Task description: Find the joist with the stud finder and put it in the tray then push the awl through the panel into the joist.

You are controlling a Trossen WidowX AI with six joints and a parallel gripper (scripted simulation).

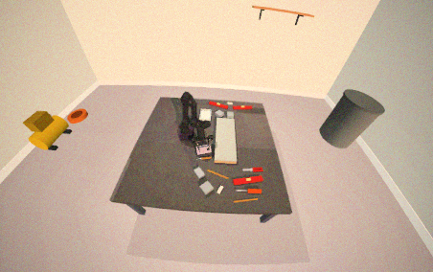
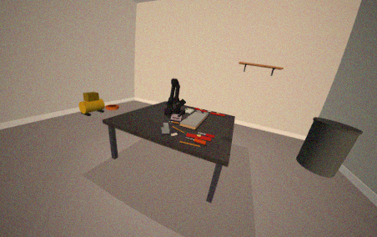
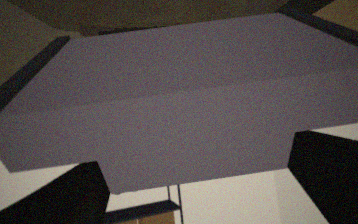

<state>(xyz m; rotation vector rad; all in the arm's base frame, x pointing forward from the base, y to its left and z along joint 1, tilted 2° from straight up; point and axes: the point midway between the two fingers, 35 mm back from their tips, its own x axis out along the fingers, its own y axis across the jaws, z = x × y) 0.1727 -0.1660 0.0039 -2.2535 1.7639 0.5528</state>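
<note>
Now: the awl 6 cm below my gripper tip, 5 cm to the right of it and 2 cm behind it. The rest, counted from my gripper tip: white tray 51 cm to the left, 6 cm below; then stud finder 1 cm below, 1 cm ahead.
</note>
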